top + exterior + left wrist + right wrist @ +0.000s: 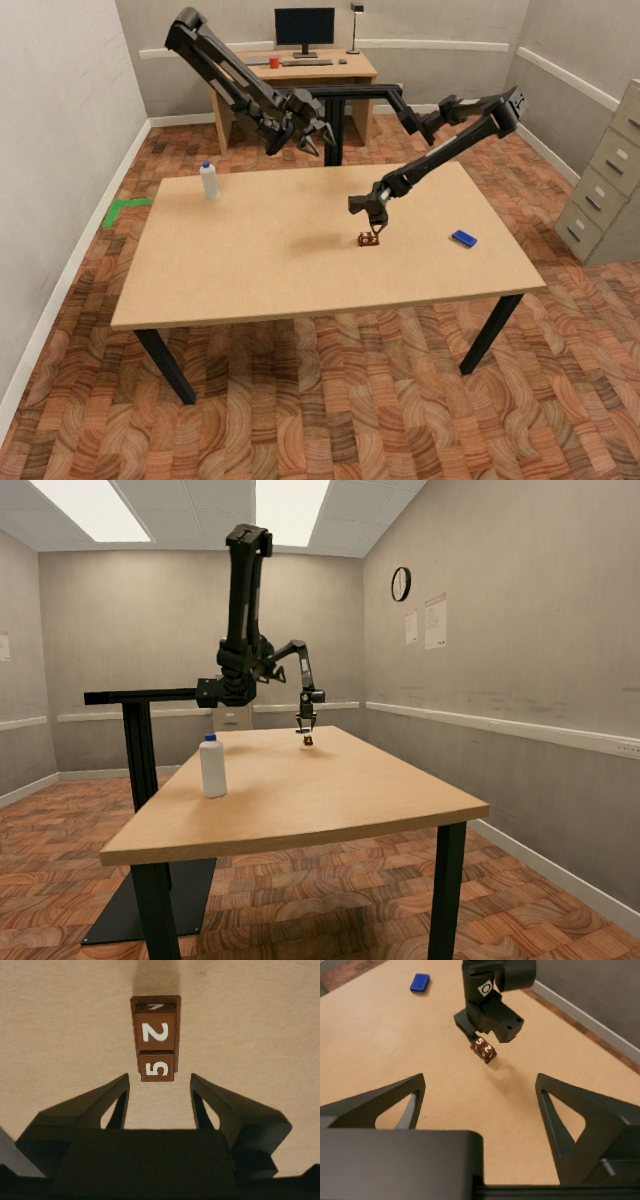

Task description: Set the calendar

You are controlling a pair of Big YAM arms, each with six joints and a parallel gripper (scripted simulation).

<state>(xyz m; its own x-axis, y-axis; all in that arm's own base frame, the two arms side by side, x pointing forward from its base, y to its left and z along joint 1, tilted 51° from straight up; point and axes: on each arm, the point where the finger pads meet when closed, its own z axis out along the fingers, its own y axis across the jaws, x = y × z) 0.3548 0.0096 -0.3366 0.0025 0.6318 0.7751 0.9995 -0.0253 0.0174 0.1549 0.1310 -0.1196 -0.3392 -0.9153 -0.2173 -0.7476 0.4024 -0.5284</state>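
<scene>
My left hand is 2 cm to the left of the brown calendar tray and 6 cm above it. From my left hand the other things lie so: flat blue block 5 cm ahead, 36 cm to the left, 5 cm below.
</scene>
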